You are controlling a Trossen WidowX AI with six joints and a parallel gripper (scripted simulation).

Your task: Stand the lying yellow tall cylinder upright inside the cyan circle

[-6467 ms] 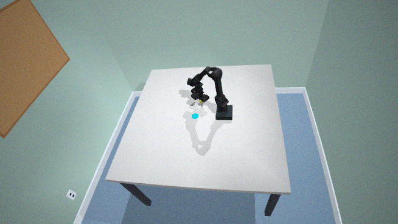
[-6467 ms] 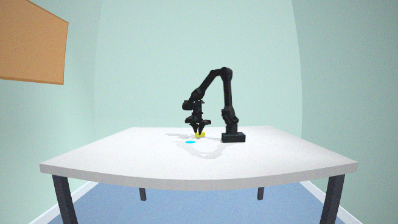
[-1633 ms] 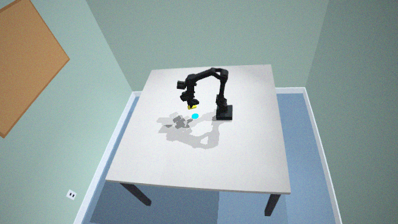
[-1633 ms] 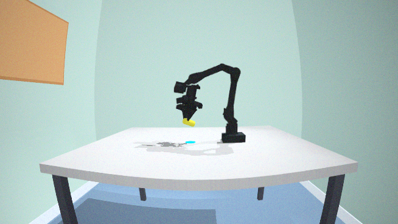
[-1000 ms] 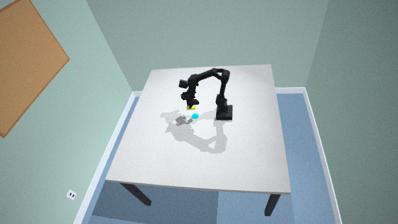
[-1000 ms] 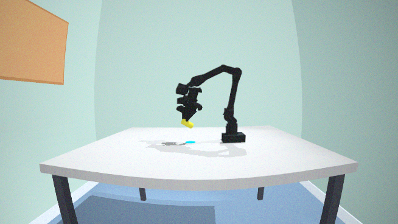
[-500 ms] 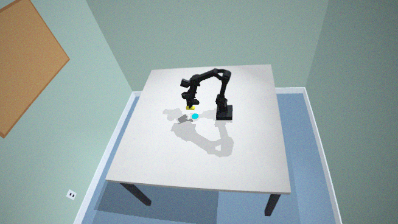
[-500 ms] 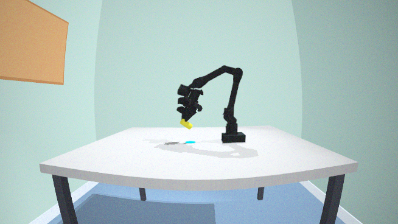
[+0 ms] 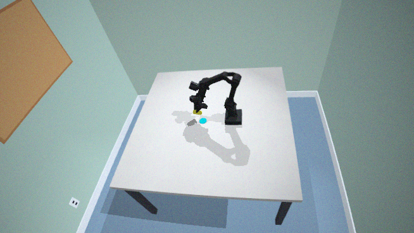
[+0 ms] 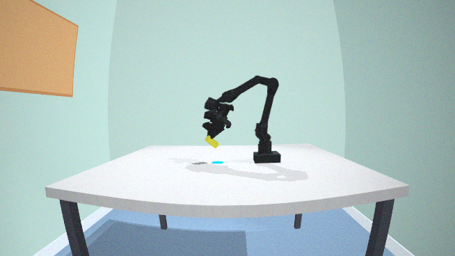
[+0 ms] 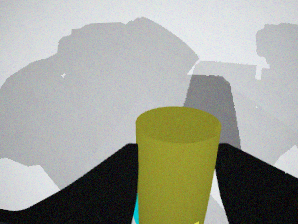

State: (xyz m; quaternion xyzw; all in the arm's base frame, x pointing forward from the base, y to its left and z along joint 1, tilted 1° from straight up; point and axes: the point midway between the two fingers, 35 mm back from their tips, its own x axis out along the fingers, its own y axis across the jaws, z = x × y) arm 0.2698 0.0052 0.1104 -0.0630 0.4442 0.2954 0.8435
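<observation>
The cyan circle is 40 mm behind my gripper tip and 120 mm below it. The rest, counted from my gripper tip: yellow cylinder 10 mm behind, 10 mm to the right, 20 mm below.
</observation>
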